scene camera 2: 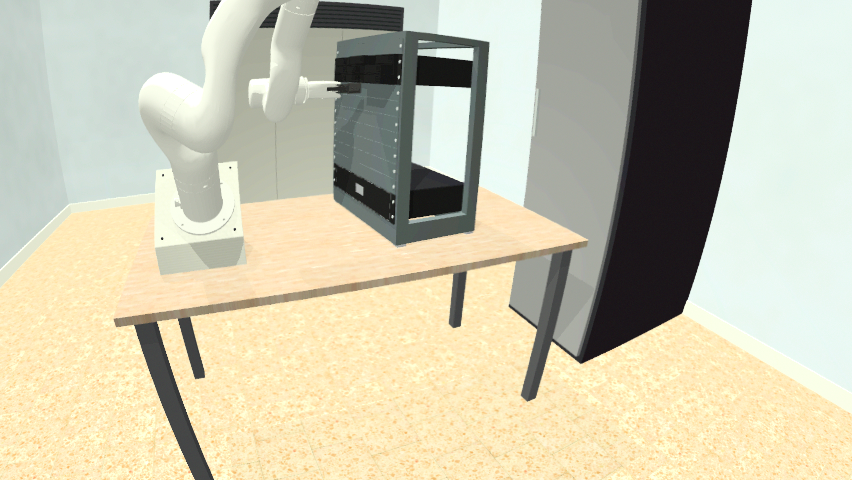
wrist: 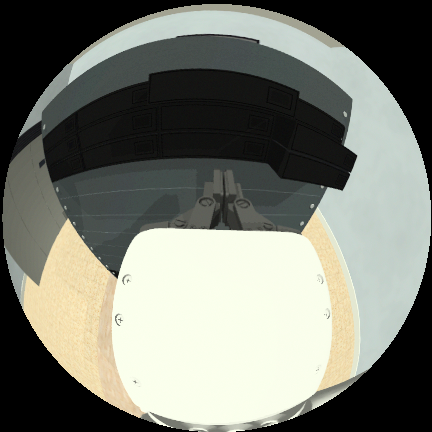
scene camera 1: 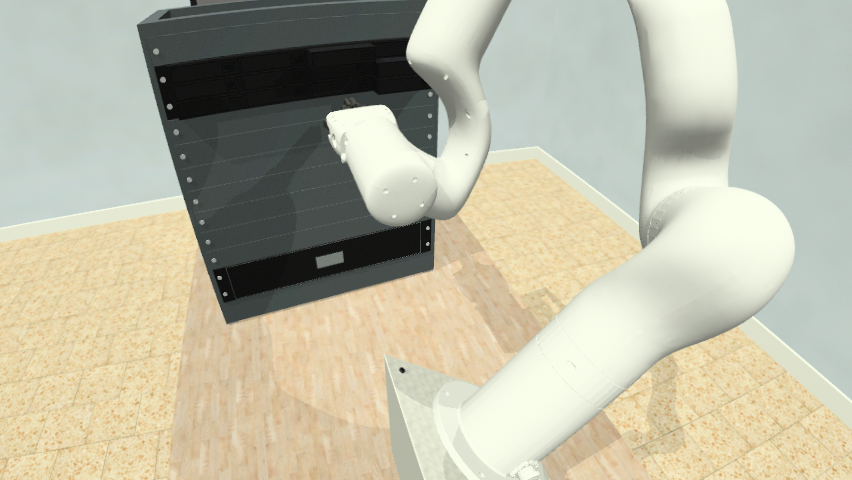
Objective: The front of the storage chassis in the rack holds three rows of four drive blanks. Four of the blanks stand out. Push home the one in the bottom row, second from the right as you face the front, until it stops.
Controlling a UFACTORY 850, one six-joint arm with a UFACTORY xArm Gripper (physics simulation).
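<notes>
The storage chassis is black, high in the grey rack. The bottom-row blank second from the right looks level with its left neighbour in the wrist view. Standing out are the top-row blank second from the right, the middle-row rightmost blank and the bottom-row rightmost blank. My gripper is shut and empty. Its tips are just below the bottom row, under the second blank from the right; their distance from the front is hard to tell.
The bottom-row rightmost blank's side wall juts out to the right of my fingertips. Grey panels fill the rack front below the chassis. A black unit sits low in the rack. The rack and the arm's base stand on the wooden table.
</notes>
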